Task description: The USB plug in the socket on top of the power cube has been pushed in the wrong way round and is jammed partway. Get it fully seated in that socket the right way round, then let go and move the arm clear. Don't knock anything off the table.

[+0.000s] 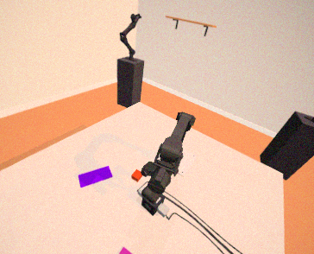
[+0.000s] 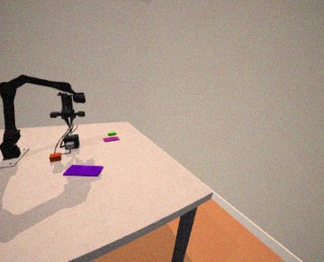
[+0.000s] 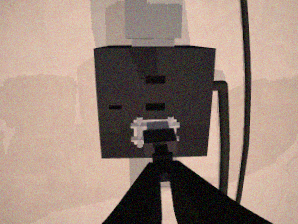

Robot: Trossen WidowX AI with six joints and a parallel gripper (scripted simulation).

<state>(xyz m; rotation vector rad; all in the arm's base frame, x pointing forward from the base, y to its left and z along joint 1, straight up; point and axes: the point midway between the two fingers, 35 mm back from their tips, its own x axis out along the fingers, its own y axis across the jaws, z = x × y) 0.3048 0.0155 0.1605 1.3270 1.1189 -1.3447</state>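
Now: the dark USB plug 2 cm below my gripper tip. Round my gripper tip: magenta piece: 26 cm ahead, 1 cm to the right, 13 cm below; small orange block: 10 cm behind, 16 cm to the right, 12 cm below; pale-rimmed socket: 1 cm to the left, 6 cm below.
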